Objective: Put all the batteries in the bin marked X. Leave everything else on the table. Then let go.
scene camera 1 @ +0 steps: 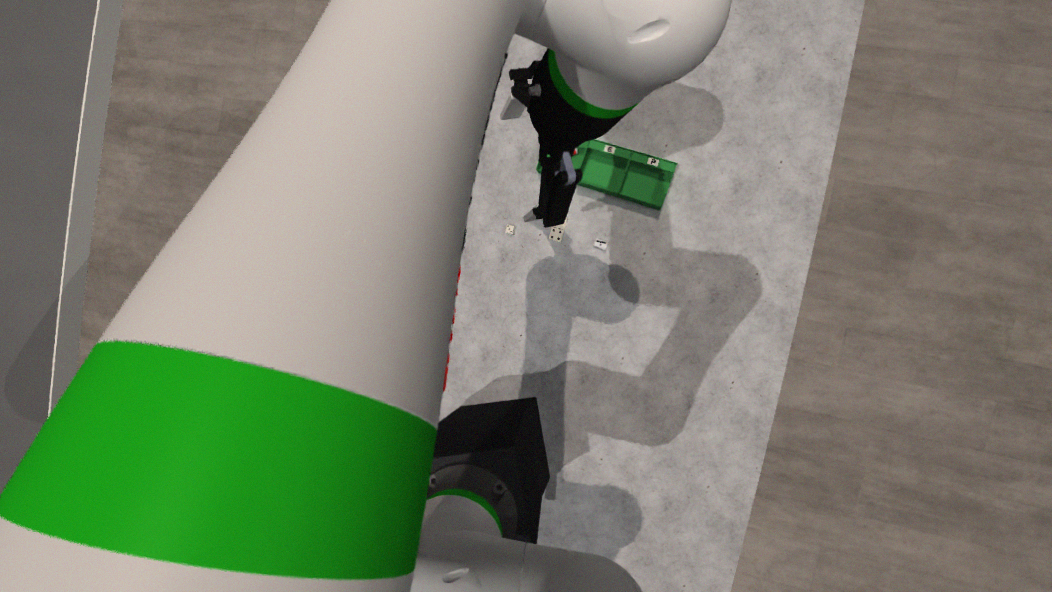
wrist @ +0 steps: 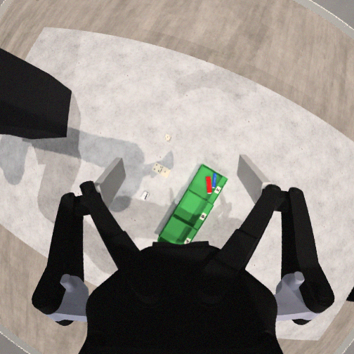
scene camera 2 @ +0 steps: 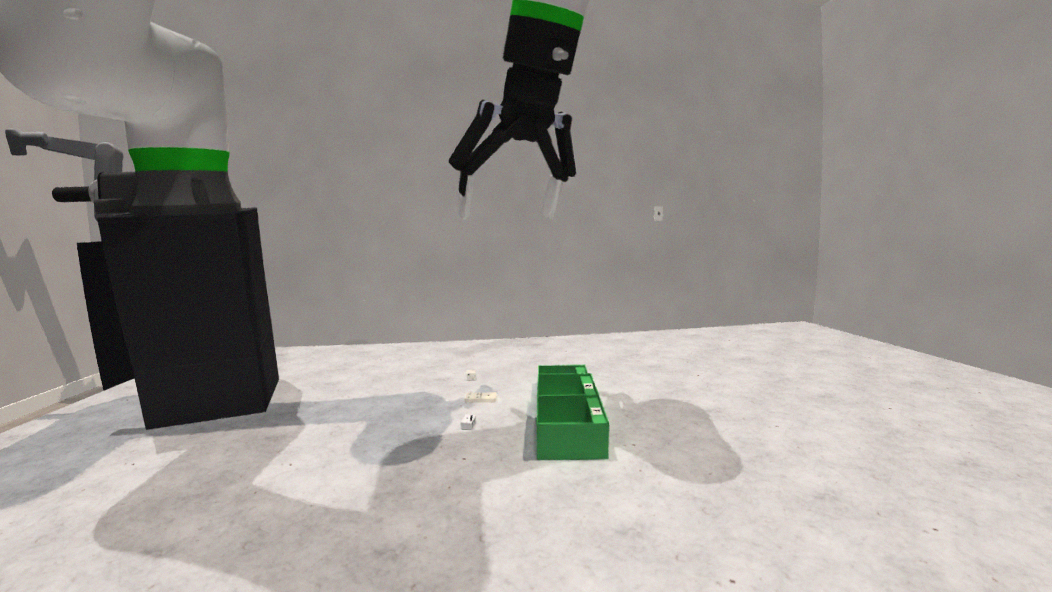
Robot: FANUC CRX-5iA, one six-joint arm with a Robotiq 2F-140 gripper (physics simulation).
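Places are measured from the arm's base along level axes (x ahead, y left, z up), in millimetres.
Pixels of known places: gripper, between the fingertips: (scene camera 1: 521, 167) (scene camera 2: 507, 215); arm's base, origin of its link: (scene camera 1: 466, 512) (scene camera 2: 188, 211).
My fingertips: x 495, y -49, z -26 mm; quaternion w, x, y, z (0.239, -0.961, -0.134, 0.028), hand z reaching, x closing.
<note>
For each thing: its middle in the pictures, then the offset to it from my fingertips.
- green three-part bin, middle of its body: (scene camera 2: 566, 398) (scene camera 1: 604, 168) 270 mm down, 60 mm ahead, 99 mm right
- domino, middle of its body: (scene camera 2: 480, 397) (scene camera 1: 558, 228) 290 mm down, 55 mm back, 13 mm right
- die, middle of its body: (scene camera 2: 471, 375) (scene camera 1: 510, 229) 286 mm down, 61 mm back, 84 mm left
- small white block with a dark mark, middle of its body: (scene camera 2: 468, 421) (scene camera 1: 600, 244) 288 mm down, 84 mm back, 99 mm right
A red battery (wrist: 209, 185) and a blue battery (wrist: 214, 180) lie side by side in the compartment marked X of the green three-part bin (scene camera 1: 665, 192) (scene camera 2: 572, 441) (wrist: 165, 232), at its upper end in the wrist view. In scene camera 1 the gripper and arm cover part of that end; in scene camera 2 the bin walls hide the batteries. My gripper (scene camera 2: 507, 217) (wrist: 180, 165) is wide open and empty, high above the table and the bin. No battery shows on the table in the wrist view.
A domino (scene camera 1: 556, 234) (scene camera 2: 481, 397) (wrist: 161, 169), a die (scene camera 1: 509, 229) (scene camera 2: 470, 375) (wrist: 168, 137) and a small white block with a dark mark (scene camera 1: 600, 243) (scene camera 2: 467, 421) (wrist: 145, 195) lie beside the bin. The black robot pedestal (scene camera 2: 191, 316) (wrist: 35, 102) stands farther off.
</note>
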